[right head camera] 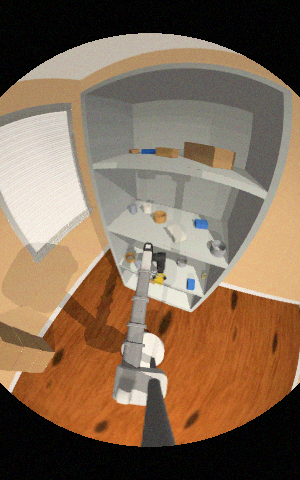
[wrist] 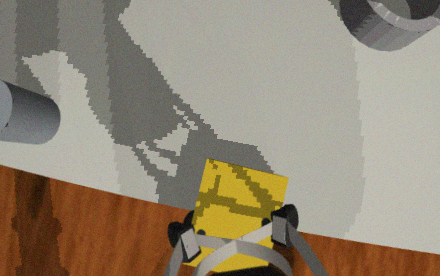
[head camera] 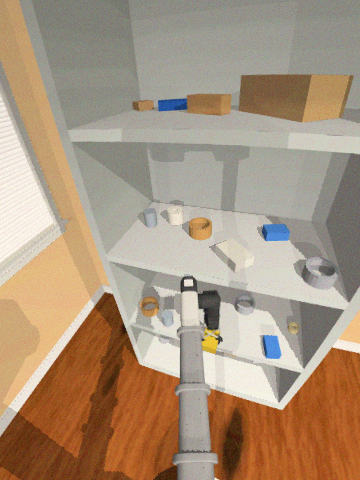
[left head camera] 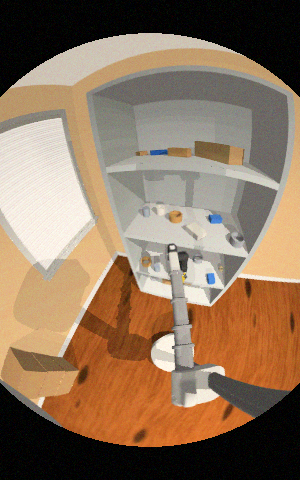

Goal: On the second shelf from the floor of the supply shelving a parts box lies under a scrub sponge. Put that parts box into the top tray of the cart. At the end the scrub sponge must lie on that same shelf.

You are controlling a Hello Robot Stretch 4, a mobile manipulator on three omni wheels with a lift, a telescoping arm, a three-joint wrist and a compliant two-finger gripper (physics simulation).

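Frame: origin at the robot's base, x ahead, y left, z up, level; metres.
Seen in the pictures: gripper, fingertip midpoint: point(right head camera: 159, 279) point(wrist: 232, 220) point(head camera: 210, 342); robot's base at its link origin: point(right head camera: 143, 349) point(left head camera: 171, 351).
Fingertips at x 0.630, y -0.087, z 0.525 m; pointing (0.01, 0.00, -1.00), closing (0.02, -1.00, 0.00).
Offsets run from my fingertips to a thing's top centre. Level surfaces: height alone.
My gripper point(head camera: 211, 334) point(wrist: 232, 220) is shut on a yellow block, which looks like the scrub sponge @(dx +0.006, dy -0.002, dz +0.032 m) point(head camera: 209, 345) point(wrist: 240, 187) point(right head camera: 159, 280). It holds the sponge level at the front edge of the second shelf @(dz -0.019 m) point(head camera: 250, 327) point(wrist: 310, 100). The sponge's shadow falls on the shelf close by; whether its underside touches the shelf is hidden. A blue box @(dx -0.035, dy -0.274, dz +0.021 m) point(head camera: 272, 347) point(left head camera: 211, 278) point(right head camera: 191, 284), which looks like the parts box, lies uncovered to the right near the front of that shelf. It does not show in the wrist view. The cart does not show.
On this shelf stand an orange ring point(head camera: 149, 306) and grey-blue cylinder @(dx +0.127, dy +0.200, dz +0.051 m) point(head camera: 167, 318) point(wrist: 30, 114) at left, a grey ring @(dx +0.202, dy -0.203, dz +0.029 m) point(head camera: 245, 304) point(wrist: 385, 37) behind to the right, and a small tan ring @(dx +0.057, dy -0.411, dz +0.006 m) point(head camera: 293, 328). The shelf above point(head camera: 165, 255) and the unit's sides surround my wrist.
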